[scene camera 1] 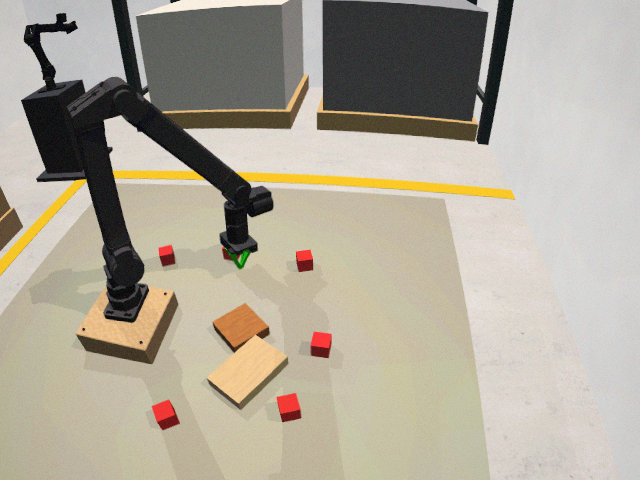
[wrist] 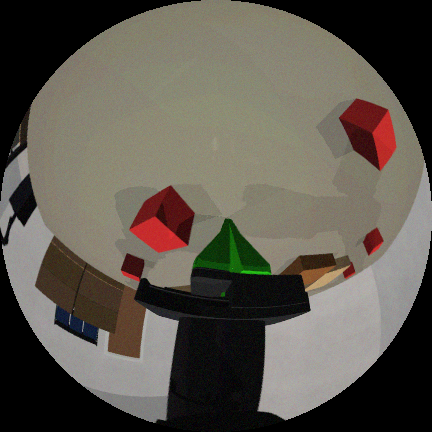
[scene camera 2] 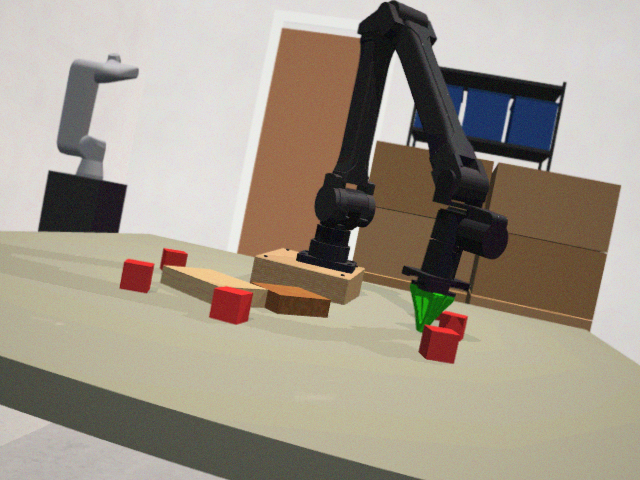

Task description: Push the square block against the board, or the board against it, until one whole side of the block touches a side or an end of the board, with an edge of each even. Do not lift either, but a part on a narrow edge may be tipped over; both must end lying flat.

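Observation:
The square block, orange-brown wood, lies flat; part of it shows at the lower right of the wrist view. The board, pale wood, lies flat in front of it in scene camera 1. One board corner meets or nearly meets the block's front side, and their sides run at an angle, not flush. Whether they touch I cannot tell. My gripper is shut and empty, with green fingertips pointing down low over the table, well behind the block in scene camera 1.
A red cube stands close behind the gripper. Another red cube stands to its right in scene camera 1. Other red cubes surround the parts, one right of them. The wooden arm base is left.

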